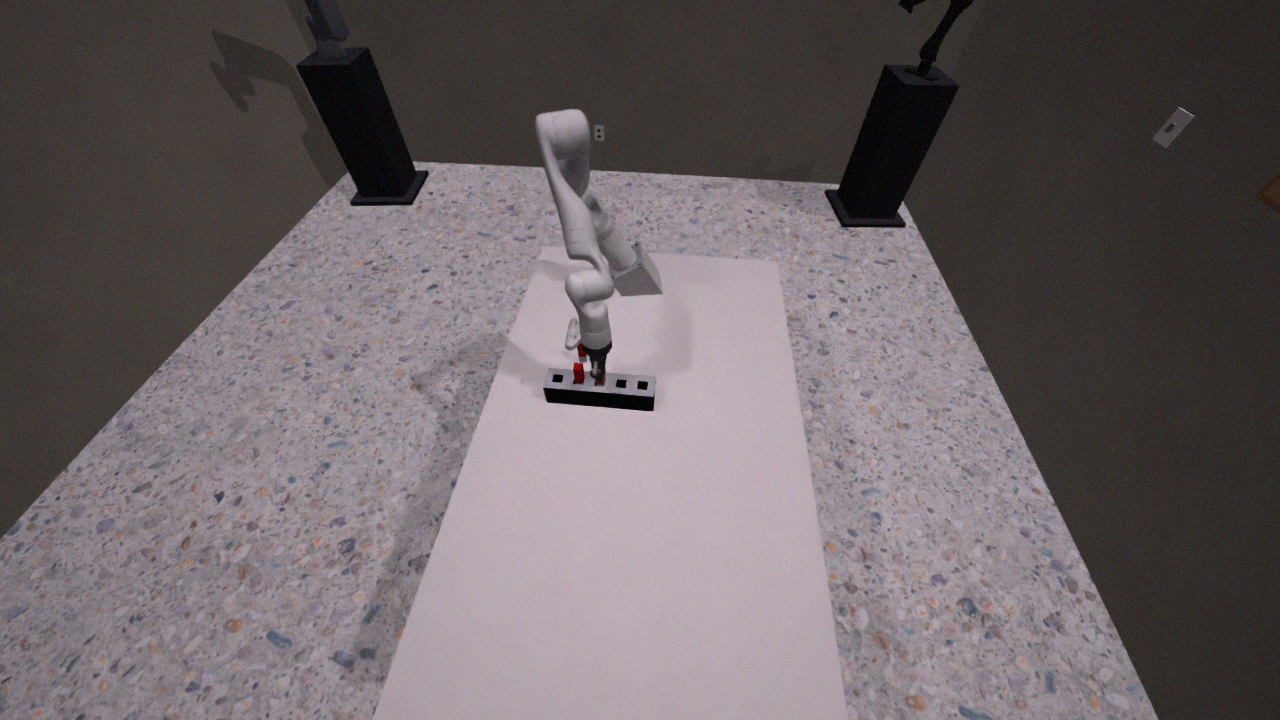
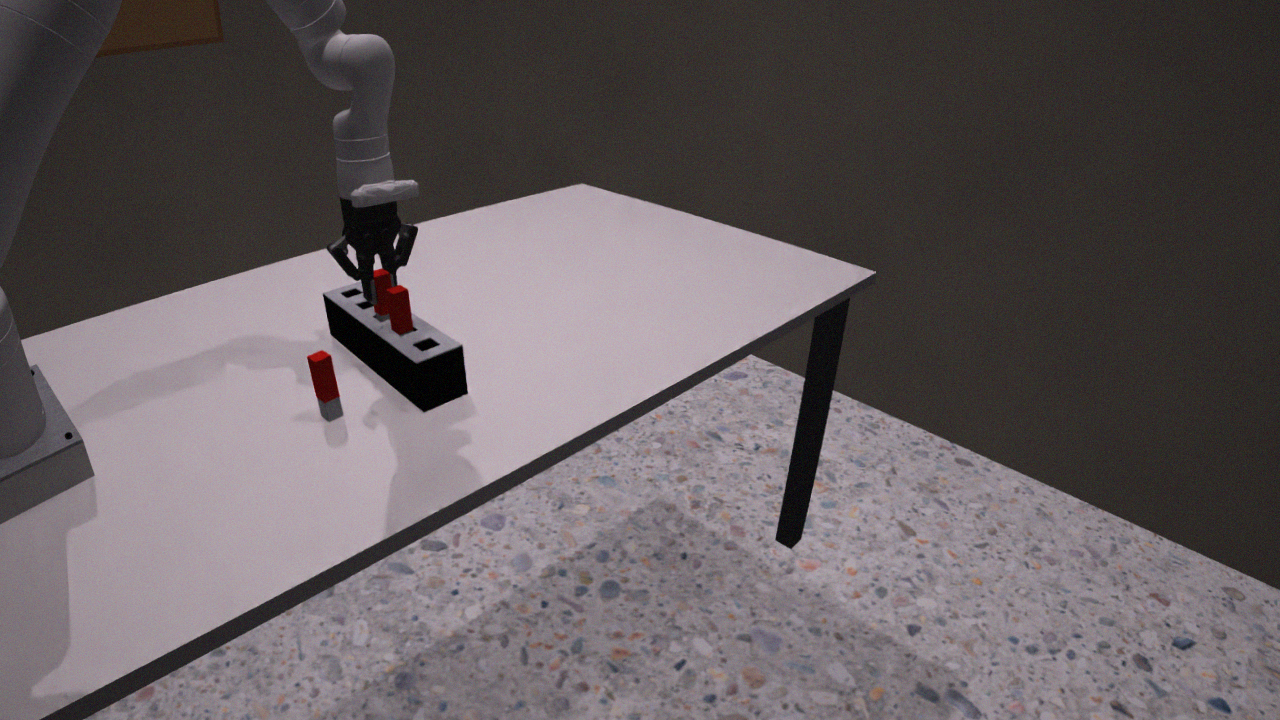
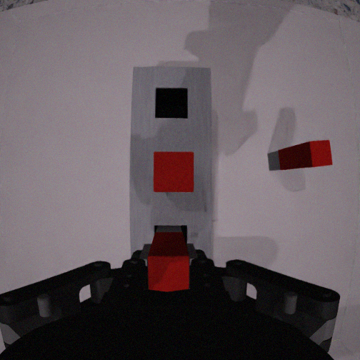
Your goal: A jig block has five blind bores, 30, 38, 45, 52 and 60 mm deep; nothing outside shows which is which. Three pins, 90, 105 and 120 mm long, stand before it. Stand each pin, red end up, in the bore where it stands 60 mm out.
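Where they show: gripper, fingertip midpoint: point(image 1: 601, 377) point(image 2: 382, 299); arm's base, origin of the base link: point(image 1: 624, 261) point(image 2: 3, 424).
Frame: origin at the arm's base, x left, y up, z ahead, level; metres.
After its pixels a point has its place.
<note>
The jig block point(image 1: 599, 398) @[x -0.070, y -0.061, z 0.530 m] point(image 2: 384, 362) @[x -0.117, y -0.071, z 0.454 m] point(image 3: 142, 115) is black with a grey top and five square bores in a row. My gripper point(image 1: 597, 372) @[x -0.064, y -0.005, z 0.496 m] point(image 2: 380, 291) @[x -0.064, y -0.005, z 0.496 m] point(image 3: 168, 256) is shut on an upright pin point(image 2: 383, 295) @[x -0.079, y 0.008, z 0.491 m] point(image 3: 169, 272), red end up. Its lower end is in the middle bore, with a little grey showing above the block top; its depth is hidden. A second pin point(image 1: 578, 372) @[x -0.124, y 0.018, z 0.498 m] point(image 2: 400, 309) @[x -0.136, y 0.006, z 0.481 m] point(image 3: 173, 171) stands red end up in the neighbouring bore, its red reaching down to the block top. A third pin point(image 1: 581, 352) @[x -0.131, y -0.054, z 0.365 m] point(image 2: 323, 380) @[x -0.141, y -0.043, z 0.348 m] point(image 3: 305, 154) stands upright on the table, red above grey.
The block stands on the white table point(image 1: 626, 537) @[x 0.005, y -0.104, z 0.900 m] point(image 2: 626, 268) @[x -0.104, y -0.104, z 1.014 m]. An open bore point(image 1: 557, 378) @[x -0.193, y -0.050, z 0.466 m] point(image 2: 426, 343) @[x -0.175, y -0.036, z 0.490 m] point(image 3: 171, 103) lies at the end beyond the second pin. Two open bores point(image 1: 621, 383) @[x -0.009, y -0.048, z 0.487 m] point(image 1: 642, 385) @[x 0.051, y -0.050, z 0.494 m] lie on the other side of my gripper. The arm's base point(image 1: 640, 279) @[x 0.054, y -0.030, z 0.061 m] stands behind the block.
</note>
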